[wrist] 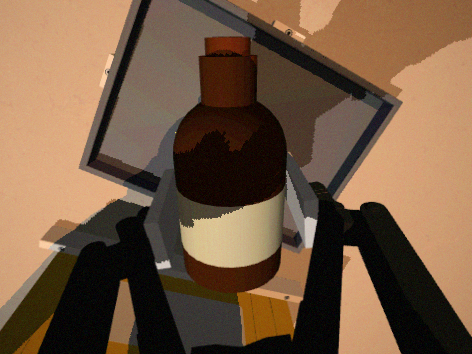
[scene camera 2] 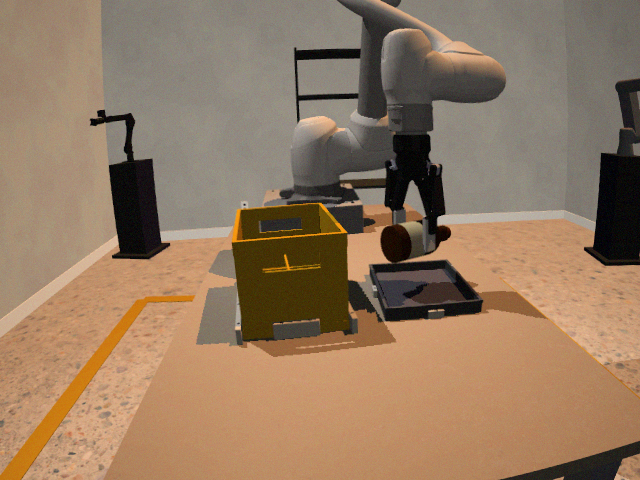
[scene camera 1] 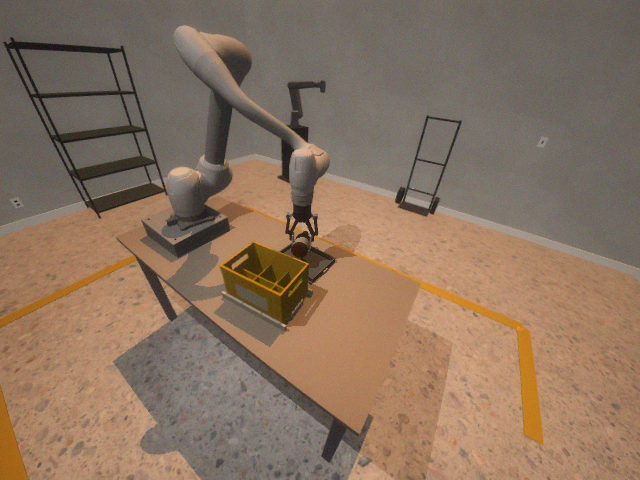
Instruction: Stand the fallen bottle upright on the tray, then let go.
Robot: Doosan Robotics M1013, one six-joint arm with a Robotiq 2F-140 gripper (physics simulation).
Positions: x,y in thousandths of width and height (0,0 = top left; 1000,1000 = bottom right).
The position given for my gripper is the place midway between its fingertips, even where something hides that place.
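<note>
A brown bottle (scene camera 2: 626,505) is visible, in the wrist view as well (wrist: 488,434). My gripper (scene camera 2: 648,514) is visible too, and the wrist view also shows the gripper (wrist: 486,507).
</note>
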